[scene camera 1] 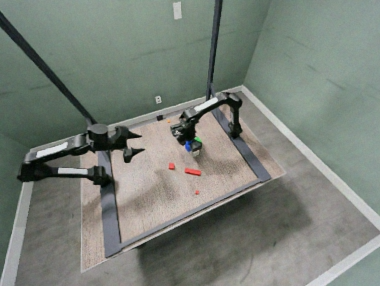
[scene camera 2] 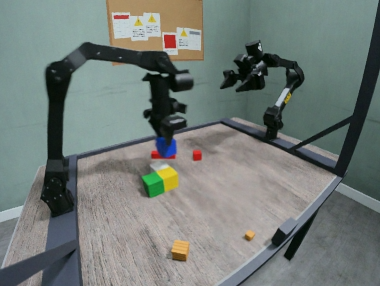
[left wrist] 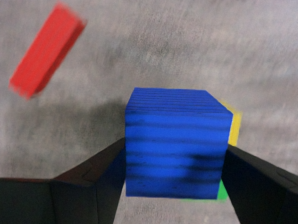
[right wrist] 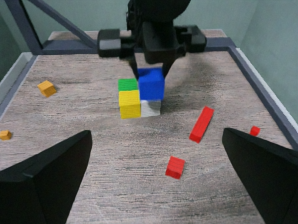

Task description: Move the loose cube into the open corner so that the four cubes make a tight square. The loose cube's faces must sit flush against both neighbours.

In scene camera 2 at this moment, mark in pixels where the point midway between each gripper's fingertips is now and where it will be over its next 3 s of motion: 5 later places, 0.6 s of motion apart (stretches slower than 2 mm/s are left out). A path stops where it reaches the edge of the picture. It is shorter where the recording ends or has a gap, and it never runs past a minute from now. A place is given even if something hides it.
The left gripper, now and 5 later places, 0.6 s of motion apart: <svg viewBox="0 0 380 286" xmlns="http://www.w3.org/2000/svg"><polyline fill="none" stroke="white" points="163,143 139,153 141,165 142,171 140,154 141,155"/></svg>
The right gripper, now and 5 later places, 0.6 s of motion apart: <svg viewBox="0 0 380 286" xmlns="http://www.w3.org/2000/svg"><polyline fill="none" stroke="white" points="227,89 220,87 214,91 210,96 208,103 208,106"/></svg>
